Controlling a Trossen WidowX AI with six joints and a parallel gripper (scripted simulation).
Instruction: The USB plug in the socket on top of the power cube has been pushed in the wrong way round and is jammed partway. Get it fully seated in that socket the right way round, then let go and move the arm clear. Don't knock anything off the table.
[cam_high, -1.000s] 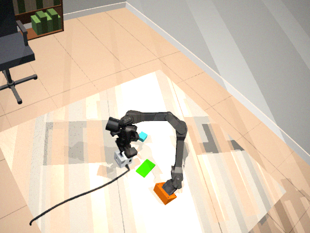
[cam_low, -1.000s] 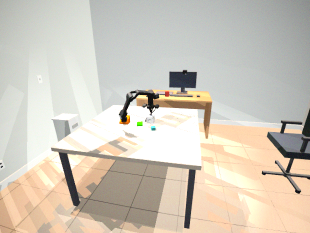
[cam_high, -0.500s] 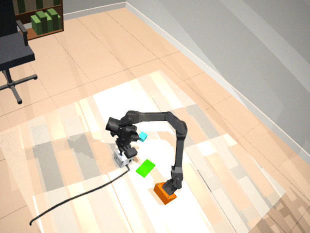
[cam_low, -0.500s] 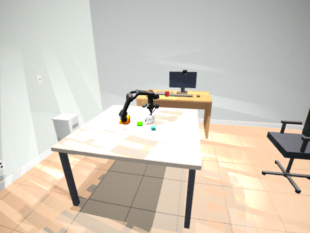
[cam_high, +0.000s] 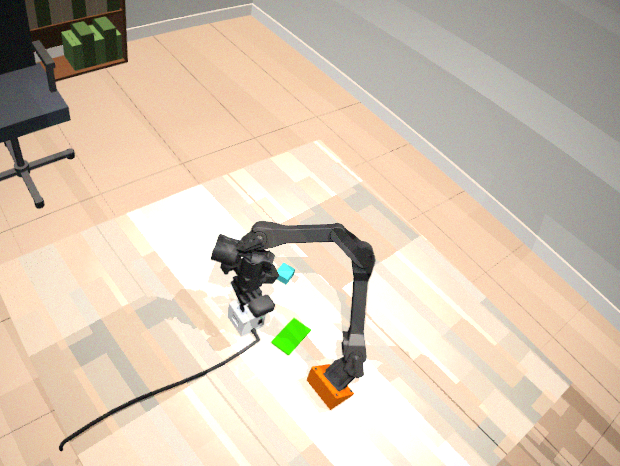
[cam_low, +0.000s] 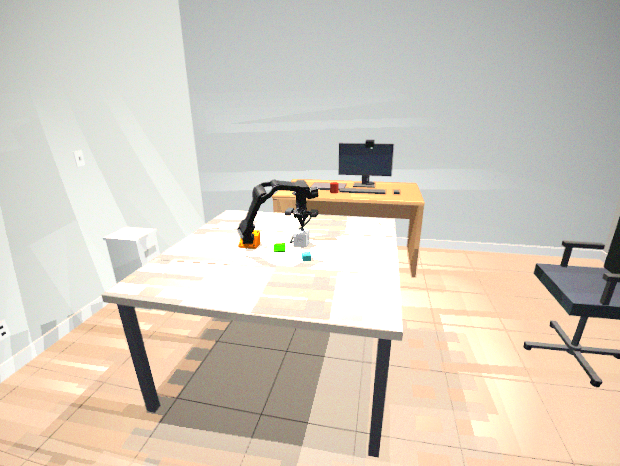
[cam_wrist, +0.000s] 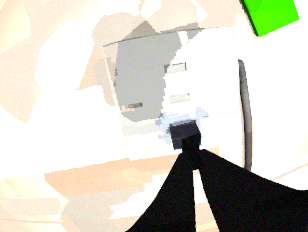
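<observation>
Right now the dark USB plug is 20 mm below my gripper tip. Round my gripper tip: flat green block (120 mm behind, 100 mm below, 90 mm to the right); cyan block (220 mm to the right, 90 mm below, 50 mm ahead).
</observation>
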